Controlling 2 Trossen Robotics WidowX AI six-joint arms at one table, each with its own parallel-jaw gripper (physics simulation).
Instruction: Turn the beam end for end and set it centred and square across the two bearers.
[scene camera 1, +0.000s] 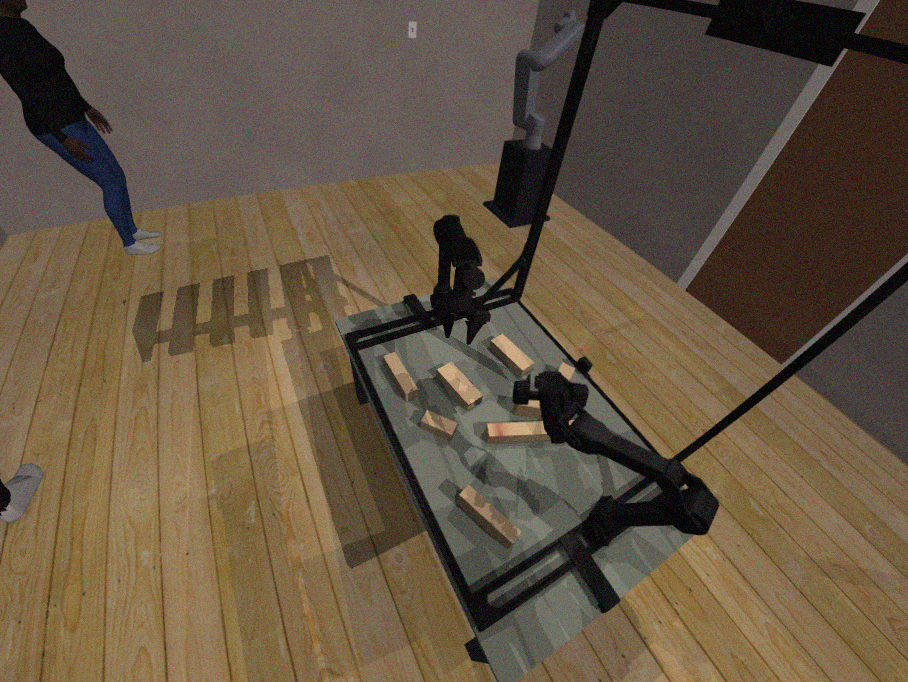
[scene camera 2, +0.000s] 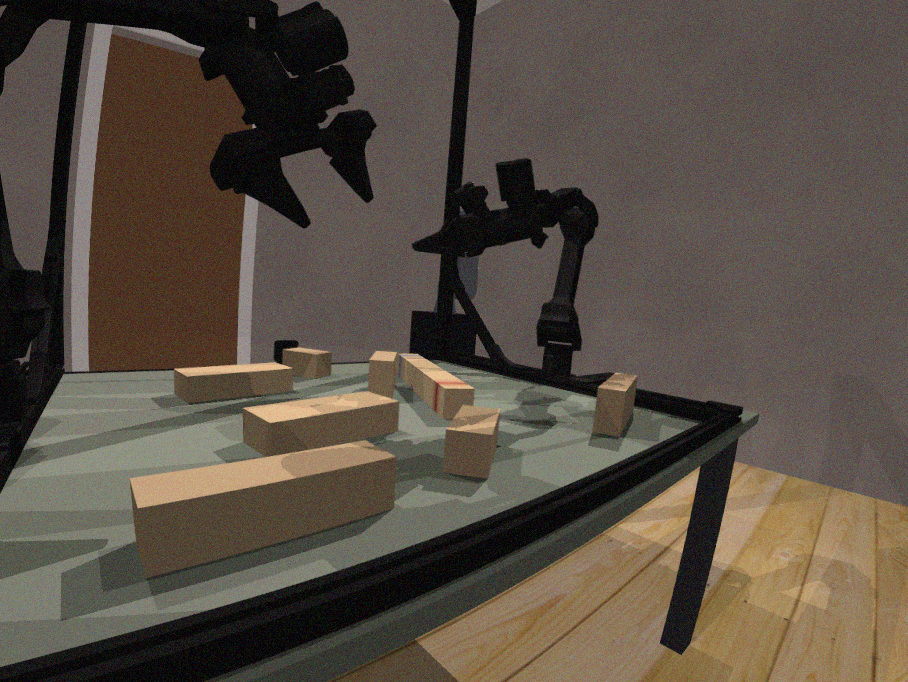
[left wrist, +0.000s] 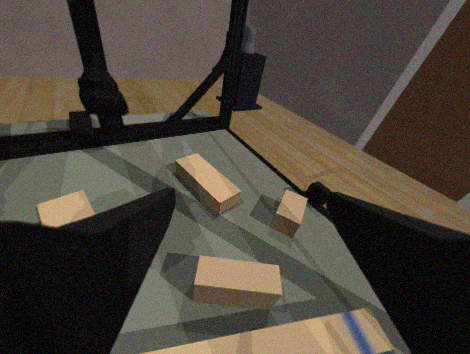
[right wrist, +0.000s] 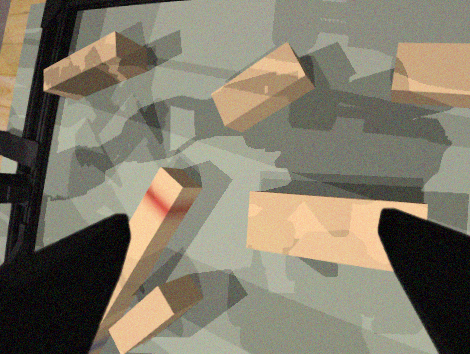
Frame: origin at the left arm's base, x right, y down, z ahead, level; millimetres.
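Seen in the pictures: left gripper, fingertip midpoint: (scene camera 2: 413, 247) (left wrist: 251, 197); right gripper, fingertip midpoint: (scene camera 1: 457, 341) (scene camera 2: 340, 212) (right wrist: 254, 223); left arm's base, link origin: (scene camera 1: 593, 533) (scene camera 2: 556, 375) (right wrist: 23, 188); right arm's base, link origin: (left wrist: 114, 132).
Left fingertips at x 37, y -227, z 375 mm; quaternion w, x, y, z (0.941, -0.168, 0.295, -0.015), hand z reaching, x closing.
Note:
Pixels of each thing's middle, then the offset from my left fingertips to it.
- long pale beam, body centre: (right wrist: 124, 274) (scene camera 2: 427, 379) (scene camera 1: 540, 430) dz -61, dx +16, dy +224 mm
- short block, body centre: (right wrist: 155, 314) (left wrist: 235, 283) (scene camera 2: 383, 373) (scene camera 1: 533, 407) dz +15, dx +41, dy +214 mm
The long pale beam (scene camera 1: 513, 431) (scene camera 2: 433, 381) (left wrist: 280, 336) (right wrist: 150, 230) lies on the table, with a red band near one end and a blue band near the other. In scene camera 1 the arm hides its right end. Several plain blocks lie around it; I cannot tell which two are the bearers. My left gripper (scene camera 1: 522, 390) (scene camera 2: 415, 245) (left wrist: 251, 197) is open and empty, raised above the table and the beam. My right gripper (scene camera 1: 460, 339) (scene camera 2: 338, 212) (right wrist: 254, 223) is open and empty, high above the blocks at the table's far end in scene camera 1.
A short block (scene camera 1: 528, 408) (left wrist: 237, 280) (right wrist: 145, 317) lies close beside the beam. Longer blocks (scene camera 1: 458, 385) (scene camera 2: 264, 506) (left wrist: 207, 182) lie farther off. Another block (scene camera 1: 488, 513) (scene camera 2: 615, 403) lies at the other side. A black frame (scene camera 1: 411, 477) edges the table.

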